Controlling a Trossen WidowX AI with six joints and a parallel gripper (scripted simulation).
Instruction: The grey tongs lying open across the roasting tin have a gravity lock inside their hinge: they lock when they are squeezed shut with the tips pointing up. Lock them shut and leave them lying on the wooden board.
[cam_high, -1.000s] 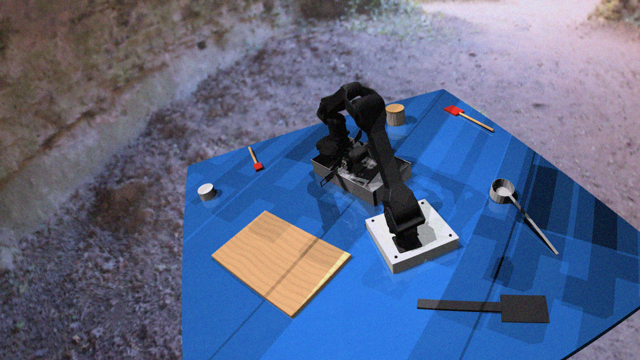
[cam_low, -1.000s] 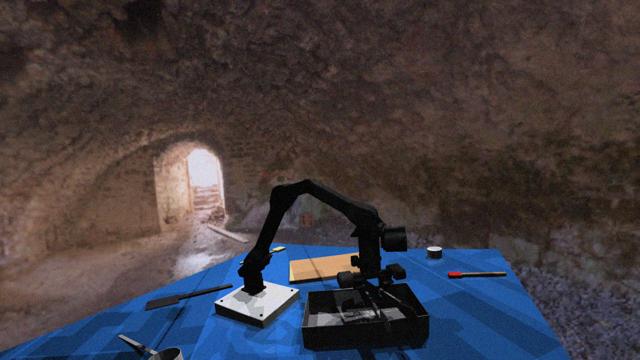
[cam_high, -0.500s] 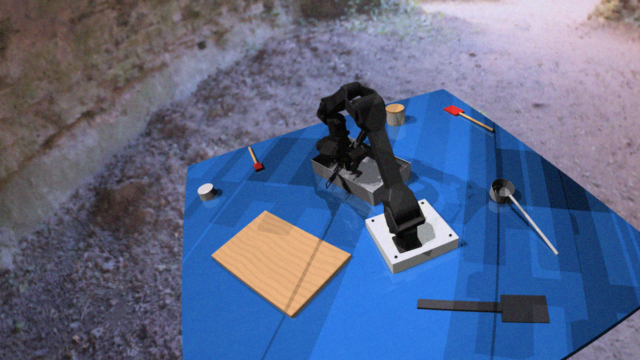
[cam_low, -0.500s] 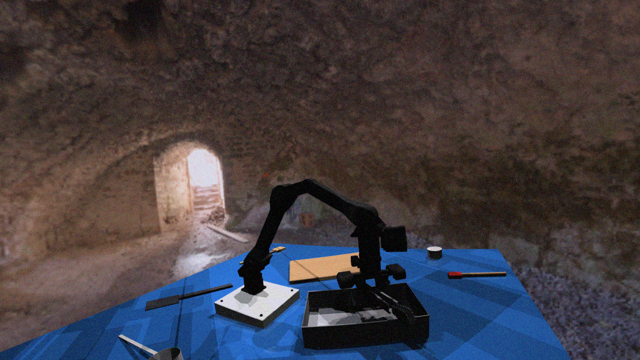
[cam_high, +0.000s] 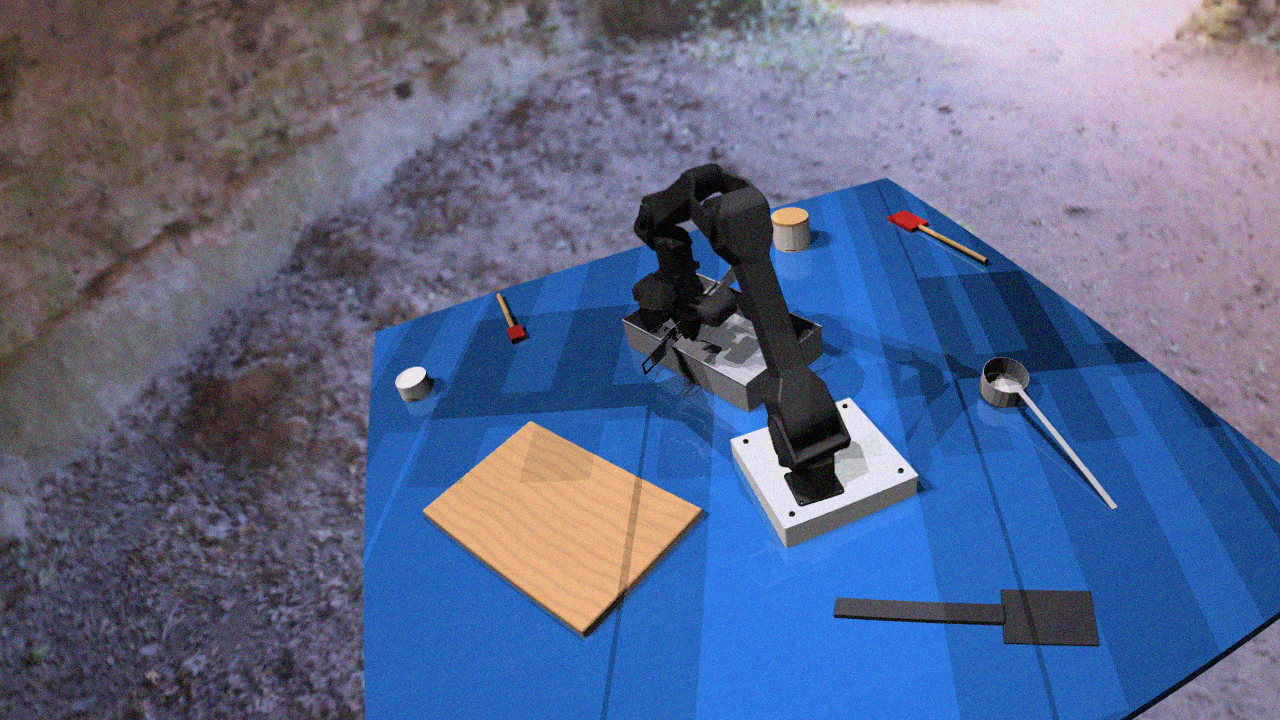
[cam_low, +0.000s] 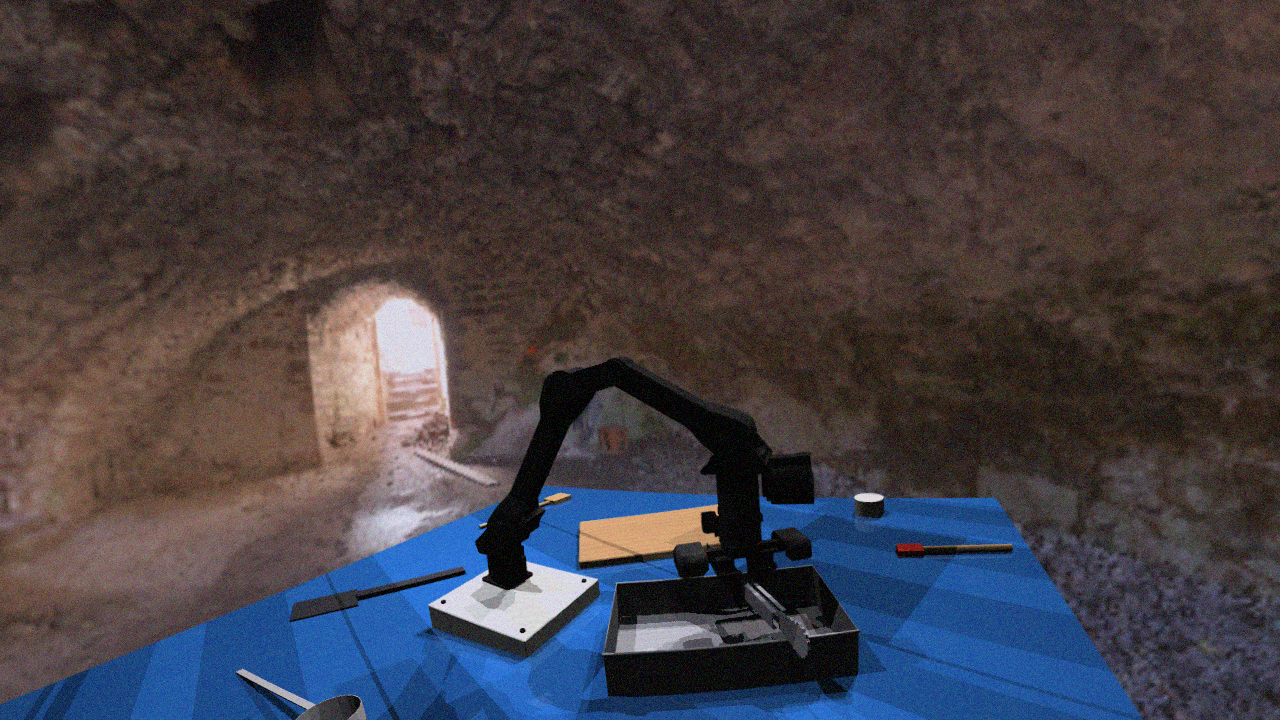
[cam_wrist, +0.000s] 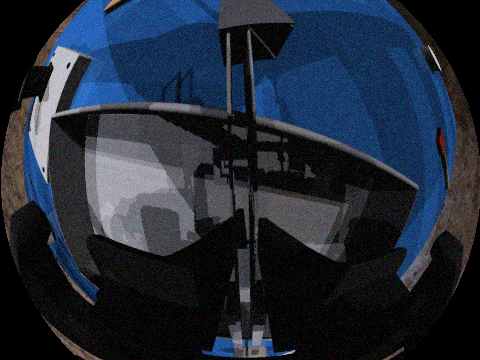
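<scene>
Right now my gripper tip is 50 mm to the left of the roasting tin and 10 mm past it. Also, from my gripper tip: white cylinder (520 mm to the left, 110 mm ahead, 10 mm below); wooden board (300 mm behind, 280 mm to the left, 20 mm below); red spatula (590 mm to the right, 190 mm ahead, 30 mm below).
</scene>
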